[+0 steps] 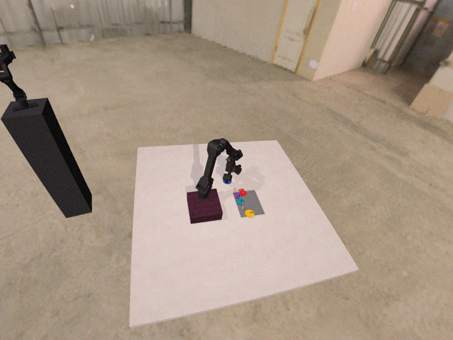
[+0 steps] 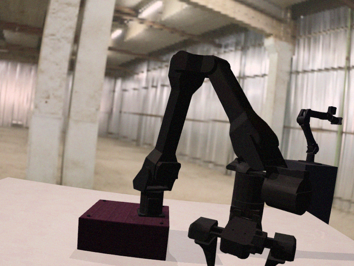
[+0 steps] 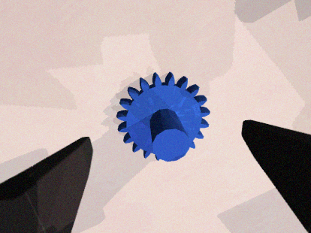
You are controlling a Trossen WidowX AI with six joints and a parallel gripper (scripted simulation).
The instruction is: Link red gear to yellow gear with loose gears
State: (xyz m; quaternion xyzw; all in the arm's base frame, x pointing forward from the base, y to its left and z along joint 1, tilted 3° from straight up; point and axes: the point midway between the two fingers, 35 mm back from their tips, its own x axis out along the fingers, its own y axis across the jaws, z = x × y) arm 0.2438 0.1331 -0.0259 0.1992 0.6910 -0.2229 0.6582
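Now: gripper tip 10 mm above the blue gear. Round my gripper tip: purple gear 10 mm ahead, 160 mm to the right, 10 mm below; then teal gear 210 mm to the right, 10 mm below; then red gear 60 mm ahead, 150 mm to the right, 10 mm below.
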